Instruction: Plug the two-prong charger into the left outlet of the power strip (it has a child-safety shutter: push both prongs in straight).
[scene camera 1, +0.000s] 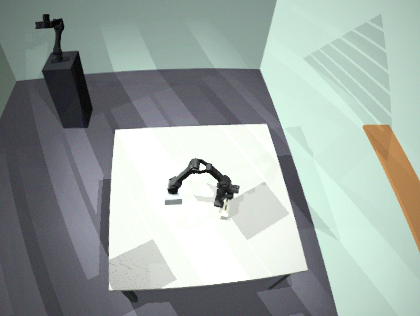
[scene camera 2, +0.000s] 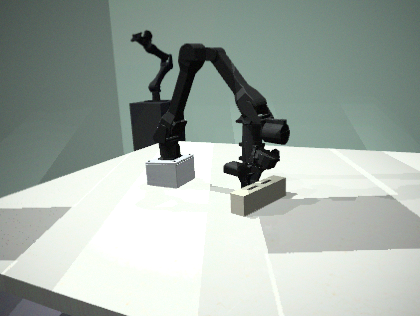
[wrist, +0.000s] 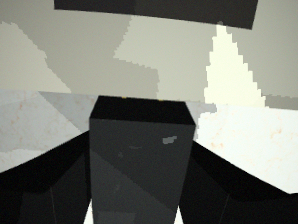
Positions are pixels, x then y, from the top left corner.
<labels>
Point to the gripper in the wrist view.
137, 140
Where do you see the gripper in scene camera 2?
250, 190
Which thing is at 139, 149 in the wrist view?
A two-prong charger.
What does the gripper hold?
A two-prong charger.
</labels>
